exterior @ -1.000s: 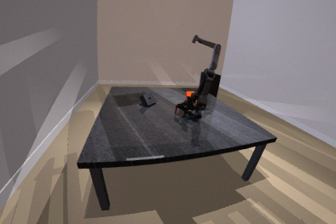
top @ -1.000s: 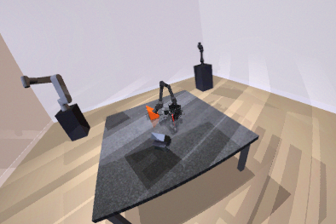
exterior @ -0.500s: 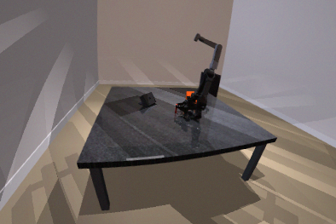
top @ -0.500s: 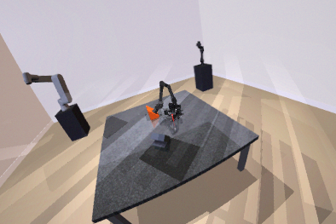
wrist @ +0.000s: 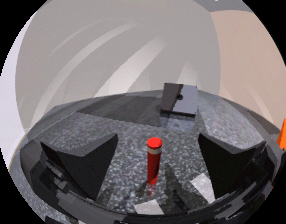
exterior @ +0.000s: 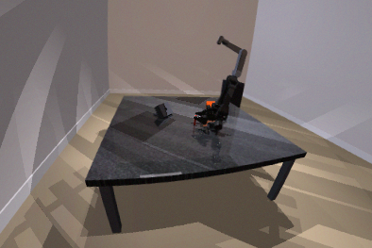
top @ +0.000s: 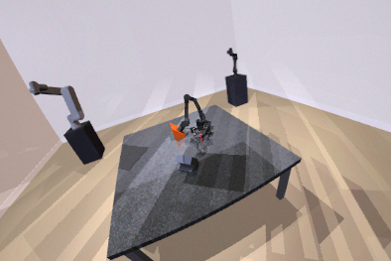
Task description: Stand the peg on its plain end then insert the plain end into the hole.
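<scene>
My gripper tip is 20 mm above the red peg, 10 mm to the right of it and 10 mm past it. Also, from my gripper tip: sloped panel 210 mm to the right, 200 mm ahead, 40 mm below.
</scene>
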